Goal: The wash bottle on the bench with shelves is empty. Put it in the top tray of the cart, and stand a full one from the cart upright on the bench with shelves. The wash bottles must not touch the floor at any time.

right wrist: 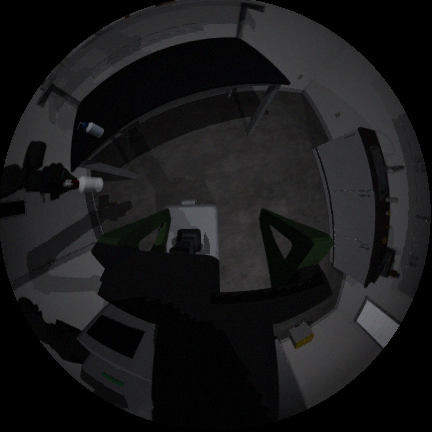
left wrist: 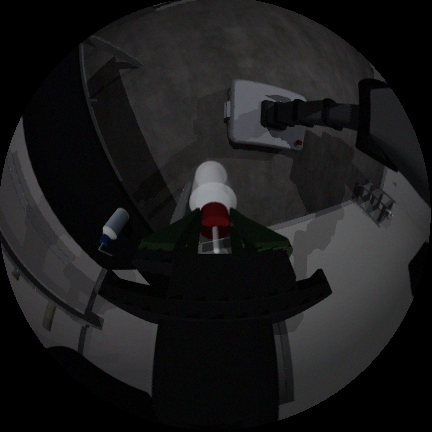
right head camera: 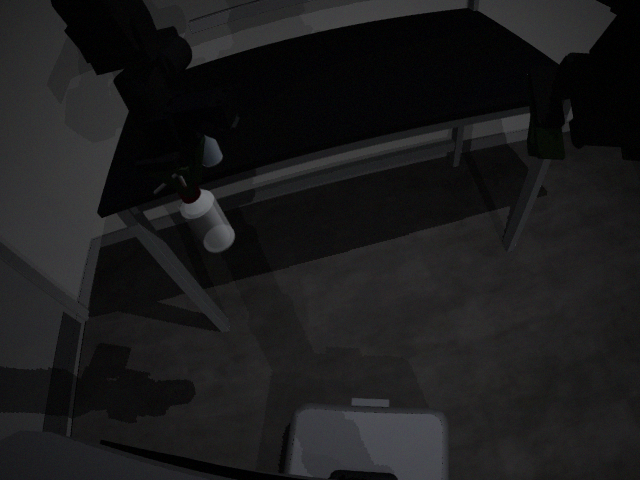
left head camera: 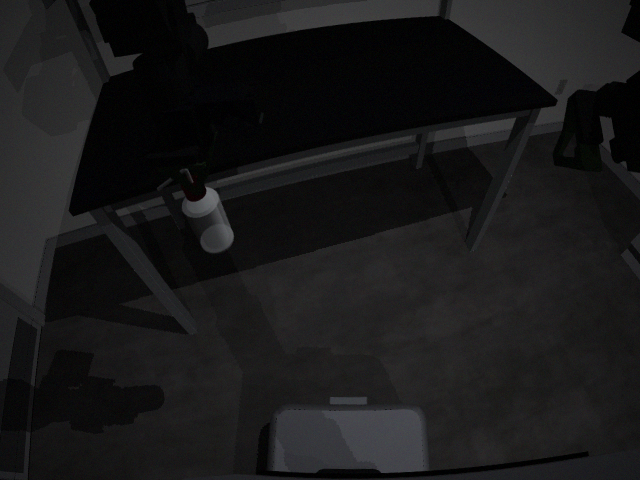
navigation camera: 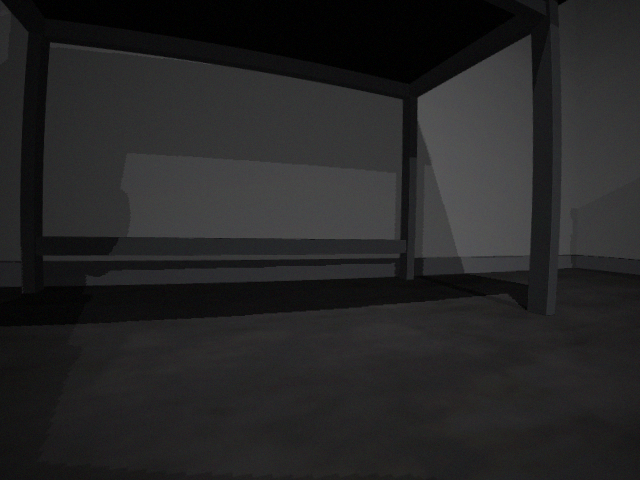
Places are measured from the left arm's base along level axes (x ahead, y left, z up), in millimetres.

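Pixels of known places: left gripper, fingertip midpoint: (right wrist: 75, 183) (left wrist: 214, 212) (right head camera: 194, 189) (left head camera: 200, 186); right gripper, fingertip midpoint: (right wrist: 214, 213) (right head camera: 577, 150) (left head camera: 592, 162).
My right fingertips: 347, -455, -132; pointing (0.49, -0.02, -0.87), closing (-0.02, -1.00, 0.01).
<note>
For each thing: its top centre in the pictures, then the offset to it from my right fingertips, as dx, dy, dz. Level surfaces: height alone.
- red-capped wash bottle, top centre: (left wrist: 217, 258) (left head camera: 178, 168) (right head camera: 171, 172) (right wrist: 64, 184) +95, +484, -98
- black bench, surface height: dz -363
- blue-capped wash bottle, top centre: (right head camera: 184, 108) (left wrist: 100, 252) (right wrist: 78, 123) +431, +646, -189
My left gripper (left head camera: 189, 176) (right head camera: 188, 181) (left wrist: 214, 212) (right wrist: 75, 183) is shut on the red-capped wash bottle (left head camera: 208, 219) (right head camera: 208, 219) (left wrist: 210, 175) (right wrist: 91, 184) at its neck. The bottle looks translucent and hangs in the air beyond the front edge of the black bench (left head camera: 336, 93) (right head camera: 361, 77) (left wrist: 65, 150) (right wrist: 175, 75), near its left end. A blue-capped wash bottle (right head camera: 210, 151) (left wrist: 117, 223) (right wrist: 94, 130) stands on the bench behind the left gripper. My right gripper (left head camera: 576, 149) (right wrist: 214, 213) is open and empty, right of the bench. I cannot make out the cart in these views.
The bench's legs (left head camera: 498, 191) (right head camera: 527, 198) (navigation camera: 543, 180) reach the floor. My pale base (left head camera: 351, 439) (right head camera: 369, 439) (left wrist: 245, 115) stands in front of the bench. A grey cabinet run (right wrist: 350, 200) stands at the right in the right wrist view, and a device with a dark screen (right wrist: 117, 337) at the lower left.
</note>
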